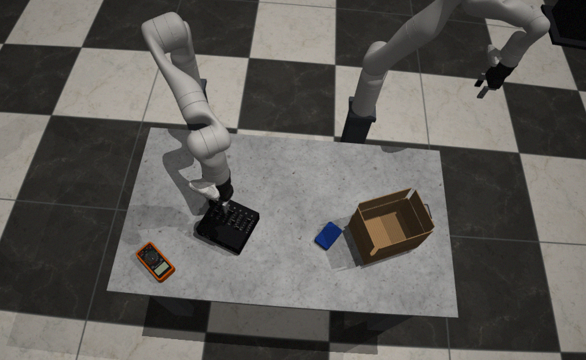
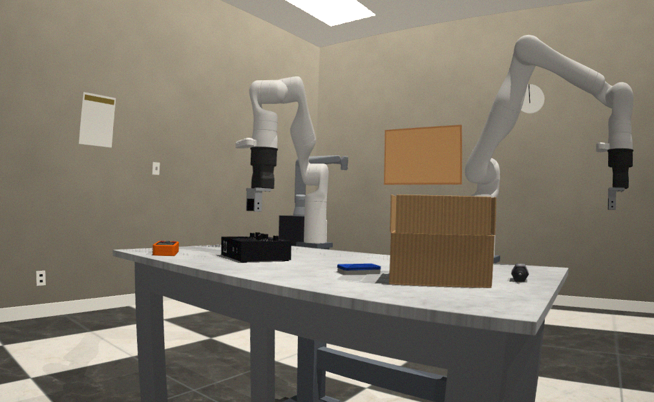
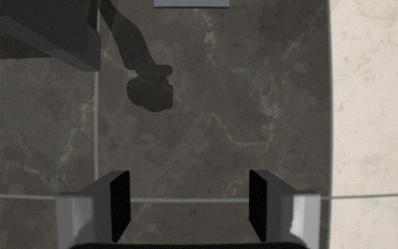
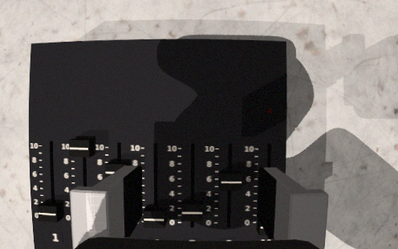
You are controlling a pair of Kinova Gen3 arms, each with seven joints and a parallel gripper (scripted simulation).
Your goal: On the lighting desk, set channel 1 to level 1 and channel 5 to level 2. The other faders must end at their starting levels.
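Observation:
Right now the channel 6 fader is 10 mm behind my right hand, 20 mm to the right of it and 80 mm below it. Also, from my right hand: channel 3 fader: 20 mm ahead, 50 mm to the left, 80 mm below; then channel 4 fader: 20 mm behind, 30 mm to the left, 80 mm below; then channel 5 fader: 20 mm behind, 10 mm to the left, 80 mm below.

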